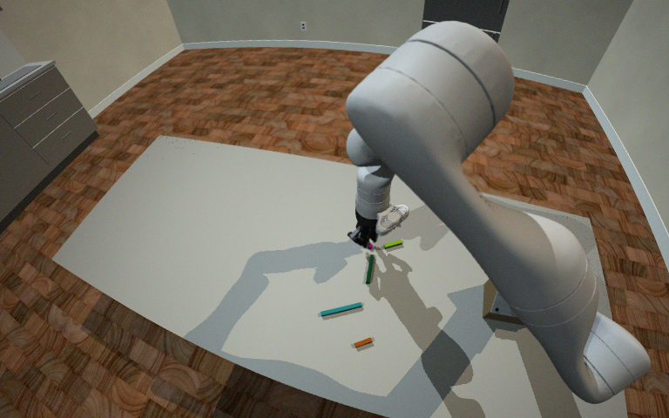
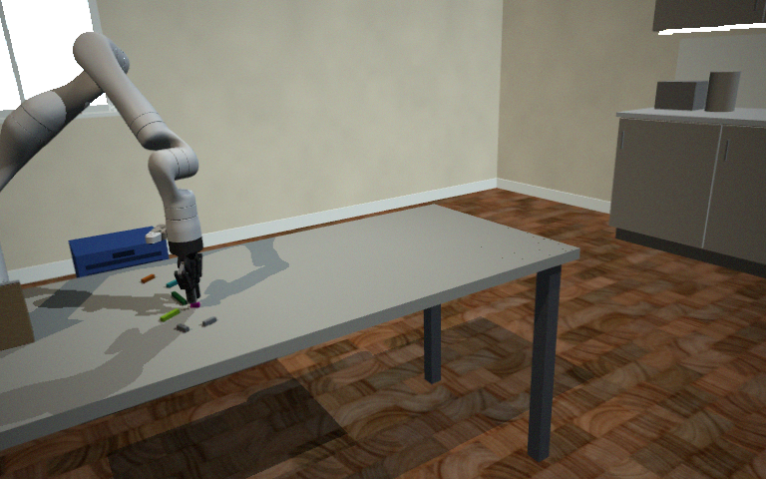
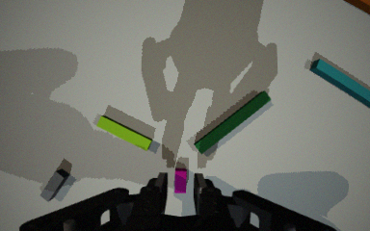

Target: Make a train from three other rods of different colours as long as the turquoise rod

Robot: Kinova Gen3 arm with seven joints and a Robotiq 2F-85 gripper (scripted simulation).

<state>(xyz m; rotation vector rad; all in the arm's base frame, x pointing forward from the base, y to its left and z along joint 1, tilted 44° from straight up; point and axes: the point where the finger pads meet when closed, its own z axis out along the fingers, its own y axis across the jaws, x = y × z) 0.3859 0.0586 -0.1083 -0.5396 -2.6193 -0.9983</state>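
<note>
The magenta rod lies 3 cm below my hand. Also, from my hand: turquoise rod 19 cm to the left, 3 cm below; then lime rod 6 cm behind, 3 cm to the right, 3 cm below; then green rod 6 cm to the left, 3 cm below, 3 cm behind.
</note>
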